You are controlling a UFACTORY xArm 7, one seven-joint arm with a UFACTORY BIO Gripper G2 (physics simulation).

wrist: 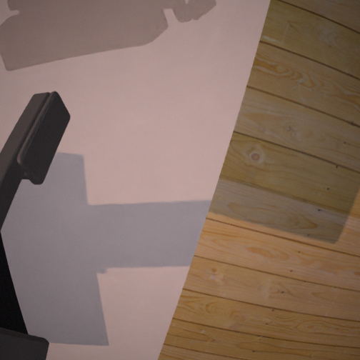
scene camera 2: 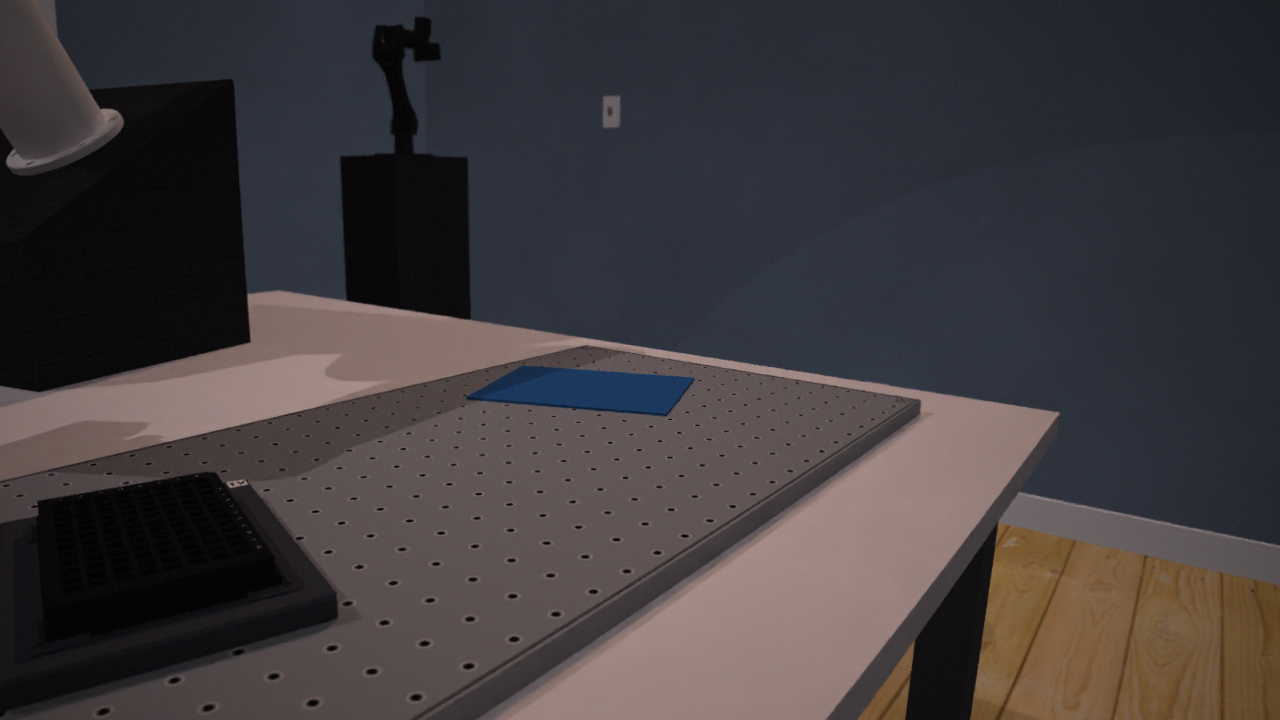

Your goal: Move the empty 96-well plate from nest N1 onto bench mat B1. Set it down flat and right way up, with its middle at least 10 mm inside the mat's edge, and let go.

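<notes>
The black 96-well plate sits right way up in a dark nest at the lower left of the scene view; the small label at the nest's corner is hard to read. The blue bench mat lies flat at the far end of the perforated board, with nothing on it. My gripper is open and empty in the wrist view, with one finger at the left and part of the other at the lower left. It is above the pale table, away from plate and mat, neither of which shows in the wrist view.
The grey perforated board lies on the pale table. A large dark block stands at the left. A white arm section hangs at the upper left. A dark pedestal bearing a small black arm stands behind the table.
</notes>
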